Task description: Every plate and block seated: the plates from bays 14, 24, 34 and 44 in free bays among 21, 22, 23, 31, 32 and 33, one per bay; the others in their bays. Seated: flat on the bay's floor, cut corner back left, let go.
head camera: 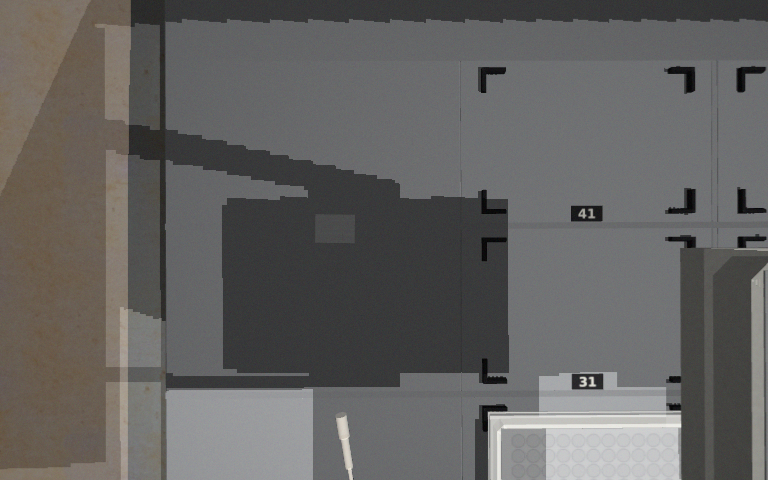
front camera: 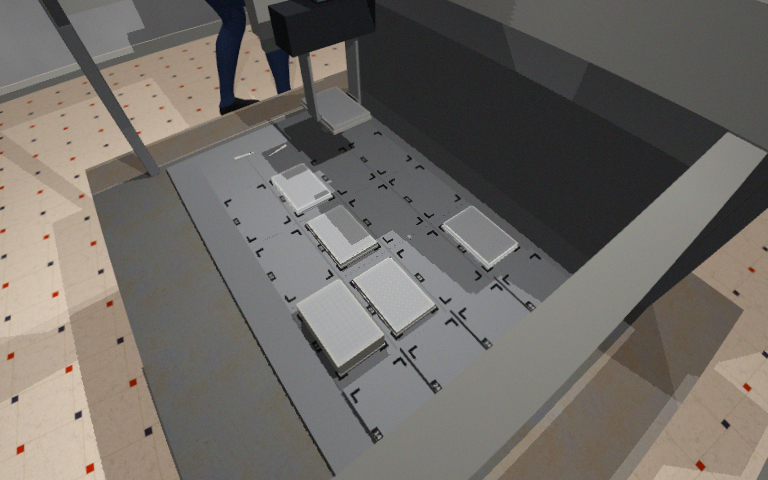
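Where they show: gripper, fingertip midpoint: (front camera: 335,108); robot's base, link origin: (front camera: 226,203).
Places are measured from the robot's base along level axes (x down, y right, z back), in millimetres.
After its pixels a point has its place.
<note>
My gripper (front camera: 335,110) @[z -64, x -160, y -257 mm] is shut on a plate (front camera: 344,113) @[z -100, x -167, y -256 mm] and holds it raised at the far end of the deck. In the head view this held plate (head camera: 730,367) @[z -2, x -162, y -276 mm] looms at the right edge, partly cut off. Plates lie in bay 21 (front camera: 301,189) @[z -78, x -14, y -145 mm] (head camera: 611,447) @[z -70, x -14, y -177 mm], bay 22 (front camera: 334,229) @[z -215, x -15, y -143 mm], bay 23 (front camera: 394,294) @[z -398, x -14, y -148 mm] and bay 43 (front camera: 480,234) @[z -395, x -14, y -362 mm]. A thick block (front camera: 339,319) @[z -393, x -42, y -44 mm] sits in bay 13. Bay 31 (head camera: 594,311) @[z -69, x 0, y -256 mm], bay 32 (front camera: 387,209) @[z -225, x 0, y -265 mm] and bay 33 (front camera: 440,266) @[z -397, x 0, y -257 mm] hold no plate. Bays 14, 24, 34 and 44 show no plates. Cut corners are too small to tell in the front view.
Thin pale sticks (front camera: 244,155) (head camera: 342,433) lie at the deck's far end. Bay 41 (head camera: 586,135) @[z -64, x 0, y -368 mm] holds no plate. A tall dark wall (front camera: 487,135) @[z -259, x -105, y -499 mm] runs along the deck's right side, and a pale beam (front camera: 611,283) @[z -621, x -400, y -101 mm] crosses the near end. A person's legs (front camera: 229,62) show behind.
</note>
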